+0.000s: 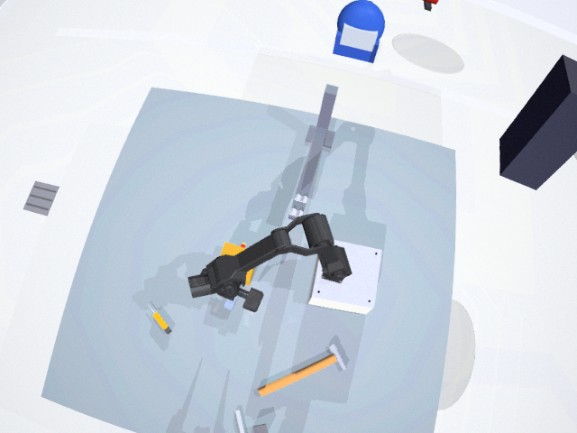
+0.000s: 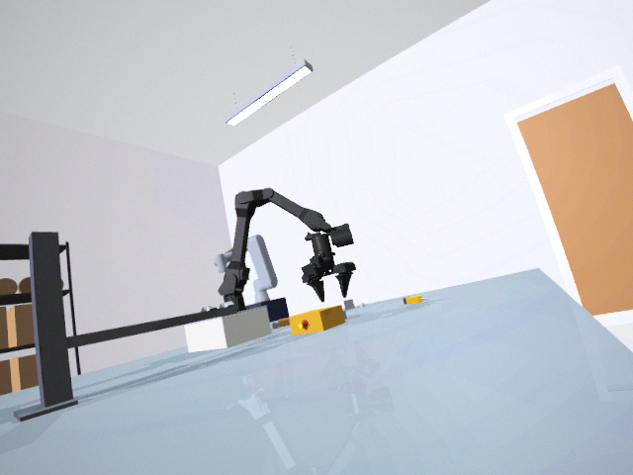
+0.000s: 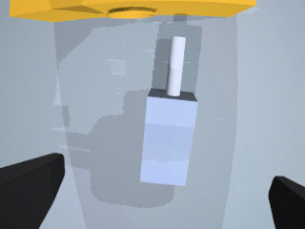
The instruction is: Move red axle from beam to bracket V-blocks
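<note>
Now: the grey block 2 cm to the right of my gripper tip and 5 cm below it. The rest, counted from my gripper tip: yellow beam: 2 cm ahead, 12 cm to the right, 4 cm below; then yellow tool: 20 cm ahead, 14 cm to the left, 5 cm below.
</note>
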